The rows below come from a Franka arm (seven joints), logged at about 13 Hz.
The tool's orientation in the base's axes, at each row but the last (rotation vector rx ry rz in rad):
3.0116 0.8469 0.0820
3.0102 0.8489 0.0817
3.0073 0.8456 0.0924
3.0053 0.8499 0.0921
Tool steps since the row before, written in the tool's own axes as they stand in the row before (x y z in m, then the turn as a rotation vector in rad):
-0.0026 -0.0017 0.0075 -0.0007 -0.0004 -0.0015
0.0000 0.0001 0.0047 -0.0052 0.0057 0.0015
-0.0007 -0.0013 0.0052 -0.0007 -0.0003 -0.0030
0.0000 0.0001 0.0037 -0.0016 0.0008 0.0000
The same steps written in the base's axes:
-0.0027 0.0001 -0.0077 -0.0009 0.0000 0.0015
0.0003 -0.0001 -0.0047 -0.0014 -0.0076 -0.0016
-0.0010 0.0007 -0.0053 -0.0009 -0.0001 0.0029
0.0003 -0.0001 -0.0037 -0.0009 -0.0015 -0.0001

